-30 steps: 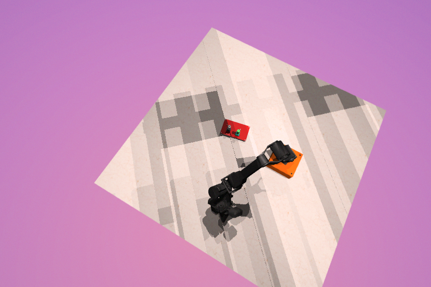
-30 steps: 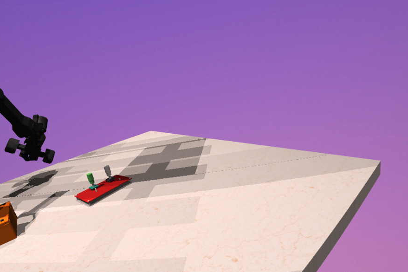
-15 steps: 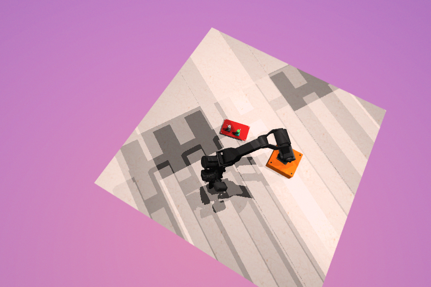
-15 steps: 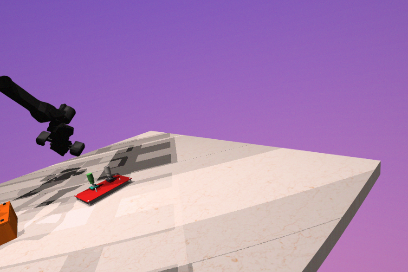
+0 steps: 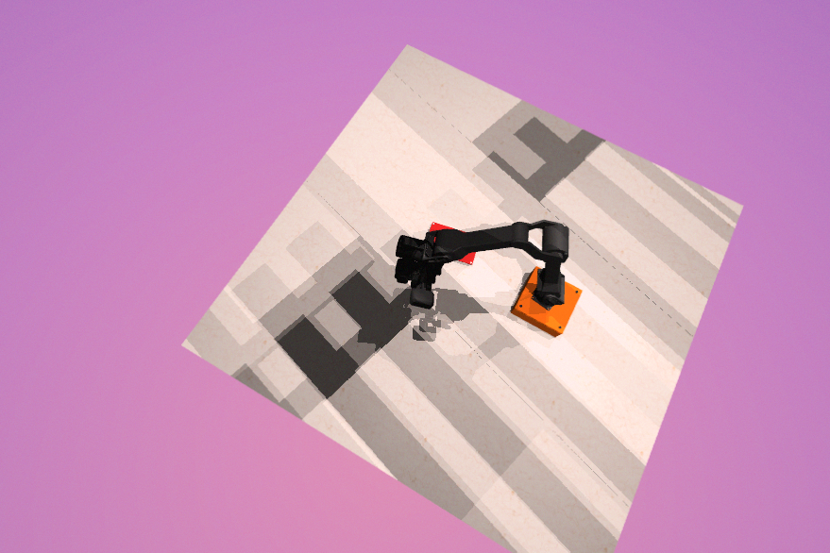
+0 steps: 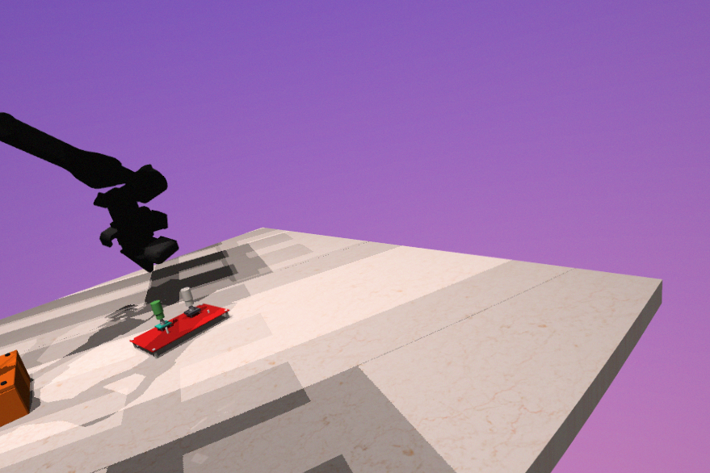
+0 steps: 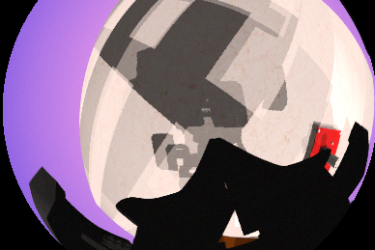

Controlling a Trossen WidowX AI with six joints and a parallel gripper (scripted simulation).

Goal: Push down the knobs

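My gripper tip is now 210 mm to the left of the green knob, 30 mm above it and 10 mm past it. The rest, counted from my gripper tip: grey knob 200 mm to the right, 40 mm ahead, 30 mm below.
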